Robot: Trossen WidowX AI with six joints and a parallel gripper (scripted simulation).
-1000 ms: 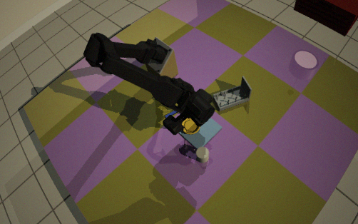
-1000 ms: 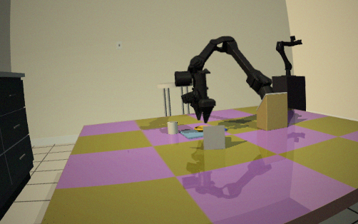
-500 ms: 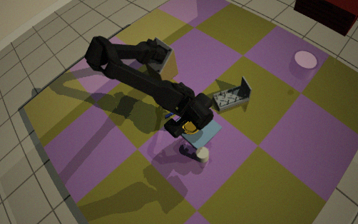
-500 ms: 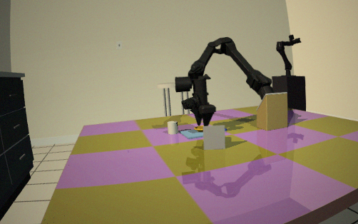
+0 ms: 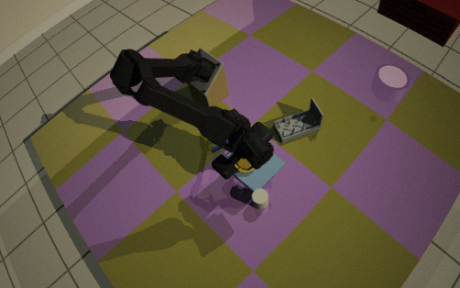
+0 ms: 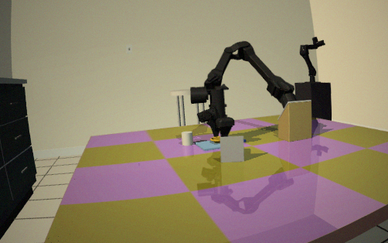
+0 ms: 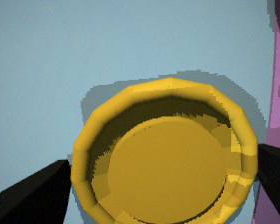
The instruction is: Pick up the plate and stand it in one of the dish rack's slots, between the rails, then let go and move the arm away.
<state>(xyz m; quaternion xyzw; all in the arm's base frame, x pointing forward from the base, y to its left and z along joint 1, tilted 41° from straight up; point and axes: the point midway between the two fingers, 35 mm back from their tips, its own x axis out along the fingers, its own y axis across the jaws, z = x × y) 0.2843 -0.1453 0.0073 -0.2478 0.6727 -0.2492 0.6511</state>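
The light blue mat lies 2 cm to the left of my gripper tip, 1 cm below it and 1 cm ahead of it. Also, from my gripper tip: yellow plate (1 cm above); blue spoon (10 cm behind, 1 cm to the left); beige cup (12 cm ahead, 5 cm to the right, 2 cm above).
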